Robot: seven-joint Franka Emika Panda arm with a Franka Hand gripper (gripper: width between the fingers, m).
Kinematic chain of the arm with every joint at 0, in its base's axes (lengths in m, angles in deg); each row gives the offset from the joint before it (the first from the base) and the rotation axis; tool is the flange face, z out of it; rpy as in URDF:
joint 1: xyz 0 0 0.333 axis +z
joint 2: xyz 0 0 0 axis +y
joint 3: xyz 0 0 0.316 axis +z
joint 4: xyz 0.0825 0 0 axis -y
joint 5: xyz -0.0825 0 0.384 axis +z
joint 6: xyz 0 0 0 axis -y
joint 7: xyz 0.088 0 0 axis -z
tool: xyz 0 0 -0.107 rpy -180 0 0
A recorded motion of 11 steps. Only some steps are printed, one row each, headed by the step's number.
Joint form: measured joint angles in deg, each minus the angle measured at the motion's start. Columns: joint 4, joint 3, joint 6, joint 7, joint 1, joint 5, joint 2.
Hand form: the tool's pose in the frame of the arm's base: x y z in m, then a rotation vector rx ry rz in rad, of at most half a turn. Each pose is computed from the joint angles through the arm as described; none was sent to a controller.
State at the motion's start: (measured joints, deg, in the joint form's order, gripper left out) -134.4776 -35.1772 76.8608 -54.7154 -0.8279 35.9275 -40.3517
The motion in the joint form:
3: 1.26 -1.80 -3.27 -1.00 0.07 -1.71 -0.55
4: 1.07 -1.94 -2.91 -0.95 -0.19 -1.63 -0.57
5: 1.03 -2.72 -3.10 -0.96 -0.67 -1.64 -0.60
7: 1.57 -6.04 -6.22 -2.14 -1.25 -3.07 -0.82
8: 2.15 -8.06 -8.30 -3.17 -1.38 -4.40 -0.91
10: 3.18 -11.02 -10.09 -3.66 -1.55 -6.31 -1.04
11: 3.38 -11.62 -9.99 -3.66 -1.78 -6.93 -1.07
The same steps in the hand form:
3: 0.2639 -0.1785 0.5626 -2.0008 -0.6024 -0.4378
4: 0.2634 -0.1805 0.5614 -2.0027 -0.5911 -0.4451
5: 0.2595 -0.1869 0.5596 -1.9989 -0.5719 -0.4555
7: 0.2414 -0.2064 0.5539 -1.9702 -0.5611 -0.4579
8: 0.2299 -0.2177 0.5507 -1.9566 -0.5659 -0.4550
10: 0.2143 -0.2365 0.5466 -1.9545 -0.5448 -0.4602
11: 0.2107 -0.2420 0.5451 -1.9638 -0.5319 -0.4653

